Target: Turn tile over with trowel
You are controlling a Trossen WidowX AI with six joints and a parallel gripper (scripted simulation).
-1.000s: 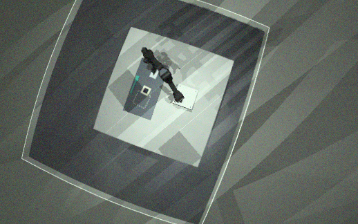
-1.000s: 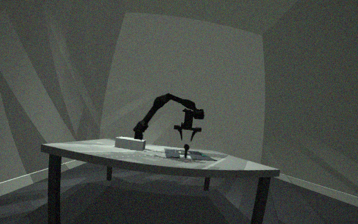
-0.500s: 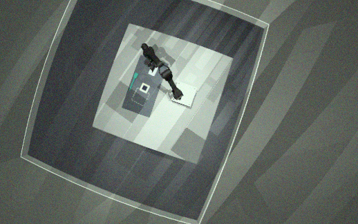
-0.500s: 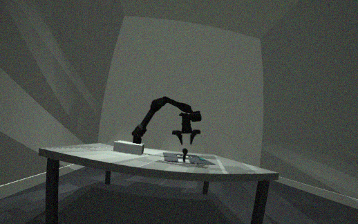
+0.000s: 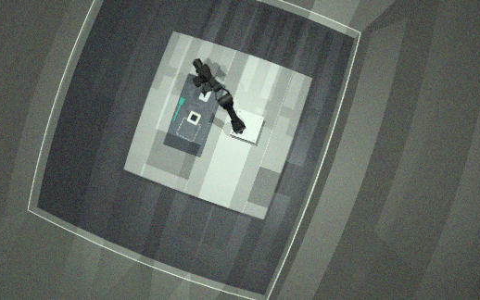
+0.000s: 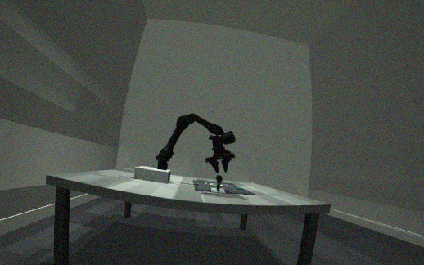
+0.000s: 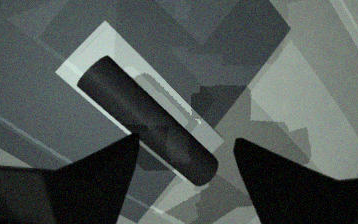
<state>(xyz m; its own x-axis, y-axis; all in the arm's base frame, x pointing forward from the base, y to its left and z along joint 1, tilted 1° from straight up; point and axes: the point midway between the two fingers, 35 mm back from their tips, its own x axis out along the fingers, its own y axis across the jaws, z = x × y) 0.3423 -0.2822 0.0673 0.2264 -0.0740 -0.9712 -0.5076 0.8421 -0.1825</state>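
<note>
My gripper tip is now 4 cm to the right of the trowel and 7 cm above it. The rest, counted from my gripper tip: tile (4 cm ahead, 28 cm to the left, 10 cm below); teal elongated object (18 cm ahead, 22 cm to the left, 10 cm below).
</note>
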